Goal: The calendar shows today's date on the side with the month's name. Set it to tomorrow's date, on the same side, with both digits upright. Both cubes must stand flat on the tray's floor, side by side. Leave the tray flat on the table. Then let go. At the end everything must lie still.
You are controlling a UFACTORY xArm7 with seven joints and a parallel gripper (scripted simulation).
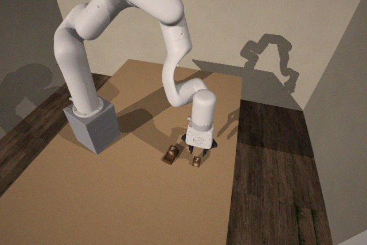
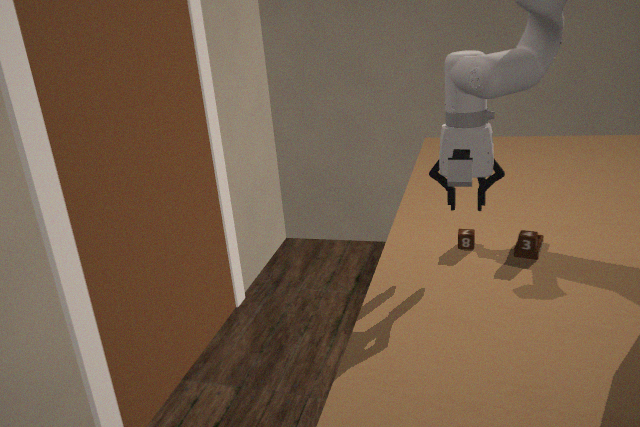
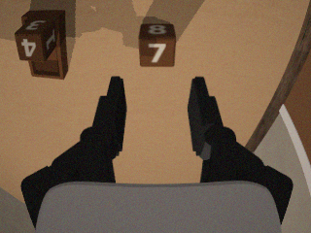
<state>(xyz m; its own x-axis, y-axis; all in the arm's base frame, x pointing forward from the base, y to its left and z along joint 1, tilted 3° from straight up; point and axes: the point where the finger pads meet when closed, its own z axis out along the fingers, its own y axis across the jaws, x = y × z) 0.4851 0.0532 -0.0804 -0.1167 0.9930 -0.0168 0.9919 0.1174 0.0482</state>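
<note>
The digit cube is 9 cm below my hand. Round my hand: brown calendar tray 12 cm behind, 1 cm to the right, 9 cm below.
</note>
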